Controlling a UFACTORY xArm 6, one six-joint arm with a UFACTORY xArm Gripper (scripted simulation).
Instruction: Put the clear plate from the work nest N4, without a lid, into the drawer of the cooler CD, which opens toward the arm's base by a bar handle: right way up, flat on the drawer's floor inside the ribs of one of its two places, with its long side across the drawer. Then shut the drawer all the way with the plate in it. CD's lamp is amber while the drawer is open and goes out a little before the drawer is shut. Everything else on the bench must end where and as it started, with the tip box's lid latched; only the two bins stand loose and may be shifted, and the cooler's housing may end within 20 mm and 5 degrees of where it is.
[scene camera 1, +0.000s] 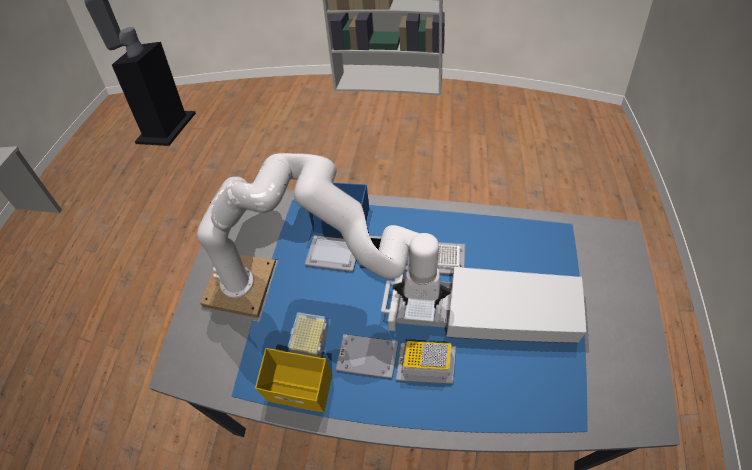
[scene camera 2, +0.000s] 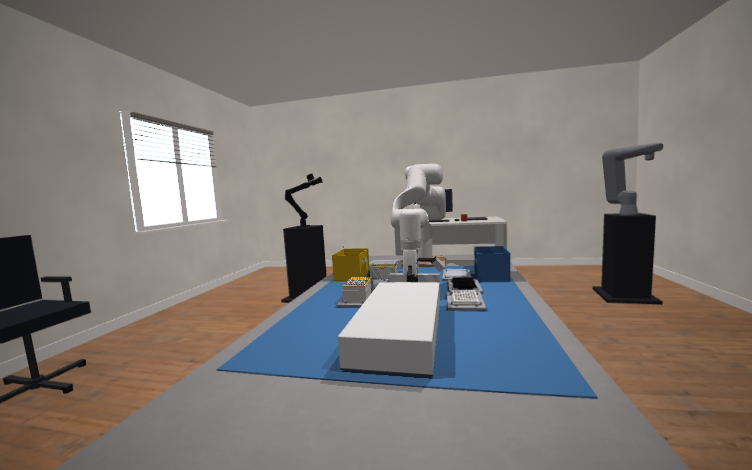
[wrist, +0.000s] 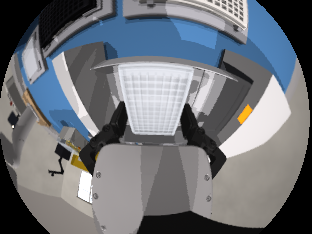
The pictures show: my gripper, a white cooler, a yellow bin, a blue bin and a pale flat piece.
My gripper is seen too in the wrist view.
